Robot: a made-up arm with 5 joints.
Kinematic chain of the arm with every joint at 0, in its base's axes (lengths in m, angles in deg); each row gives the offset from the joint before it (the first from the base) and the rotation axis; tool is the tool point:
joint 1: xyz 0 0 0.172 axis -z
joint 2: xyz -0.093 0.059 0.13 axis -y
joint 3: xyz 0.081 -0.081 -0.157 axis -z
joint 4: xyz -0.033 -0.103 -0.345 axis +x
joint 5: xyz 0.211 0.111 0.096 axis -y
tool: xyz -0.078 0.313 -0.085
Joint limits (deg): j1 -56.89..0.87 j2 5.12..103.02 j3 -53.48..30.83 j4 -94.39..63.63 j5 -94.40..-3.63
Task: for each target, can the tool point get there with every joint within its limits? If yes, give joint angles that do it. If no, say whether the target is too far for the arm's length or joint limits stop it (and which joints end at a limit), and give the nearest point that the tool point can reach.
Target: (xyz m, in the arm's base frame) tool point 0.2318 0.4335 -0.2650
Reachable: yes | joints -37.40 41.52 -34.09 -45.43 -12.71
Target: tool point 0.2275 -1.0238 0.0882
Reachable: no: joint limits stop it (at a limit: joint 1, joint 2, joint 3, joint 4, joint 5) | nearest point 0.0353 -0.1388 0.2715 | short by 0.924 m
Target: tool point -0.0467 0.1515 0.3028
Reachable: yes | joints -42.96 78.09 -37.57 41.54 -41.20
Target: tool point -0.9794 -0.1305 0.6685
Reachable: no: joint limits stop it (at a limit: joint 1, joint 2, joint 5) | nearest point -0.1411 0.1217 0.5225 | short by 0.887 m
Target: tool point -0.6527 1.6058 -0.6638
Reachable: no: too far | nearest point 0.0228 0.5474 -0.2016 | short by 1.338 m
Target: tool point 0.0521 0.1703 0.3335
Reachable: yes | joints -17.12 60.67 -7.86 37.98 -55.46
